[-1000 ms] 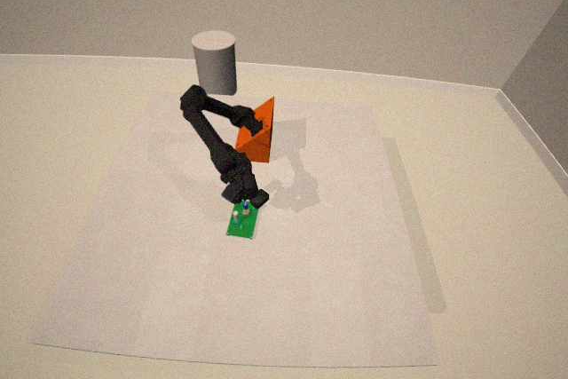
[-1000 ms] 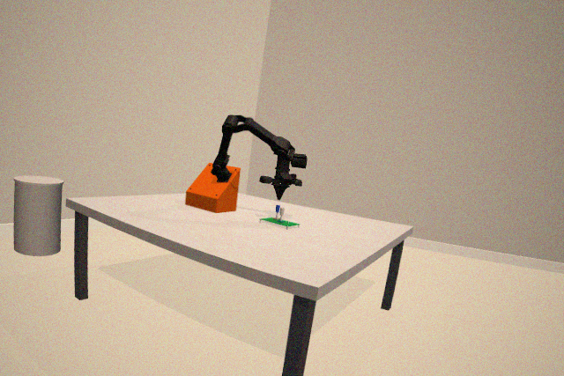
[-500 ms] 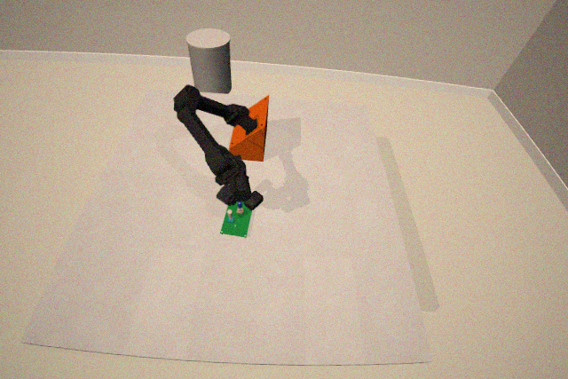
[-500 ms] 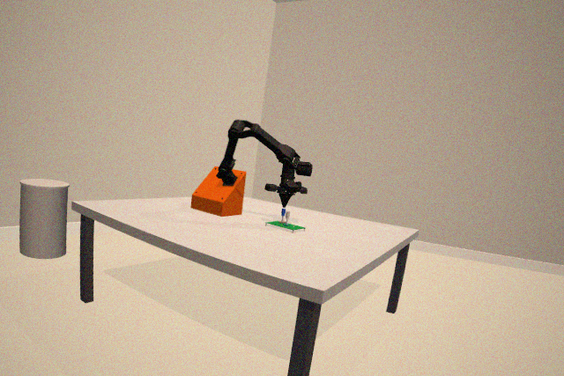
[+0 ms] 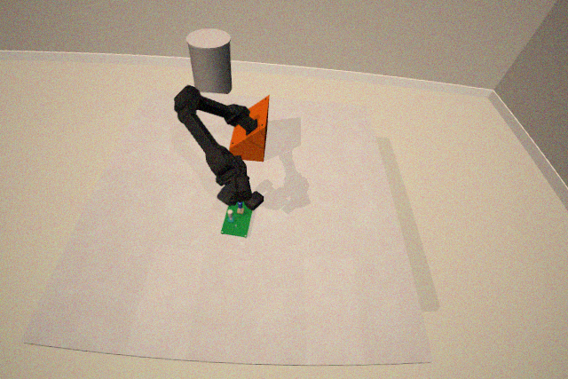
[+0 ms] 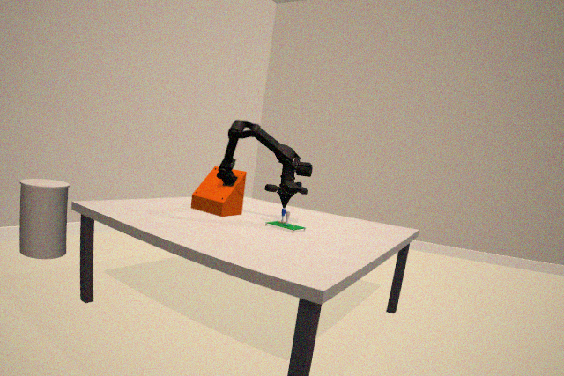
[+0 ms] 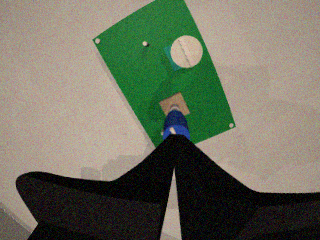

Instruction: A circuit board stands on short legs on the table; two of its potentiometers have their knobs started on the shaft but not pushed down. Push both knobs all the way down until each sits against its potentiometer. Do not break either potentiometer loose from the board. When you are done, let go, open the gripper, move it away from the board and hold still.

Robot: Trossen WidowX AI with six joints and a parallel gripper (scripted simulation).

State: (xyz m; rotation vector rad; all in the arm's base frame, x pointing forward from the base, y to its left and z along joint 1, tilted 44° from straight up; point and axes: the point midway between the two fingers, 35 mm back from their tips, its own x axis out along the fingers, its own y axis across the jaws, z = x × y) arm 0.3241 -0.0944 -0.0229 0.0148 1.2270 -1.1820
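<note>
The blue knob is 20 mm below my gripper tip. The rest, counted from my gripper tip: white round knob: 40 mm ahead, 40 mm to the right, 20 mm below.
</note>
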